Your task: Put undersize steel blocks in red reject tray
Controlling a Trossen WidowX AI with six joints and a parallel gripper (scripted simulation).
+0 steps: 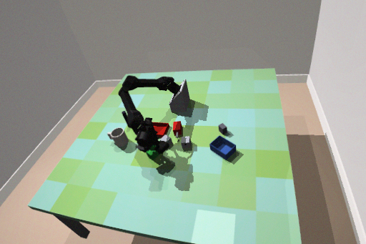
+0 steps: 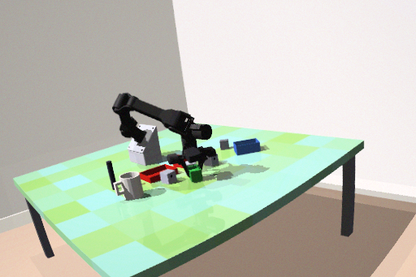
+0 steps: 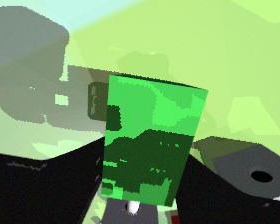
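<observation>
The steel block is 15 cm to the left of my gripper tip, 7 cm behind it and 1 cm above it. Also, from my gripper tip: green GO gauge: 2 cm above, 1 cm behind; then mug: 27 cm to the right, 5 cm behind, 2 cm above; then red reject tray: 16 cm behind, 7 cm to the right.
</observation>
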